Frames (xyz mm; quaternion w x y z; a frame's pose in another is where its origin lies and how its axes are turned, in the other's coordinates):
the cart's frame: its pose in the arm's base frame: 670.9 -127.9 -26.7 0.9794 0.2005 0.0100 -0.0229
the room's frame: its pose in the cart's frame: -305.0 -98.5 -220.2 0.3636 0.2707 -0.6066 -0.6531
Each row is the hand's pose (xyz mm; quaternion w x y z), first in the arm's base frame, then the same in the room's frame.
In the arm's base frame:
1: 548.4 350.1 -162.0 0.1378 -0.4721 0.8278 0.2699
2: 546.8 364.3 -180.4 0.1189 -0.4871 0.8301 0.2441
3: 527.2 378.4 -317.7 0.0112 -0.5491 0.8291 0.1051
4: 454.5 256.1 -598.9 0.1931 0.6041 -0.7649 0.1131
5: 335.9 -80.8 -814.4 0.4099 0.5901 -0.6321 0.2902
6: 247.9 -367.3 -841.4 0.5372 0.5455 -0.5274 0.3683
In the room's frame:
1: -491.0 -67.8 141.2 0.7035 0.6957 -0.0278 -0.1424
2: -496.6 -90.3 143.3 0.6950 0.7078 0.0001 -0.1265
3: -465.0 -223.2 115.8 0.6384 0.7557 0.1426 -0.0318
4: -266.7 -440.9 3.6 0.5173 0.7590 0.3683 0.1438
5: 106.7 -521.7 -164.1 0.3777 0.6660 0.5536 0.3275
6: 382.1 -446.9 -259.5 0.2918 0.5680 0.6340 0.4362

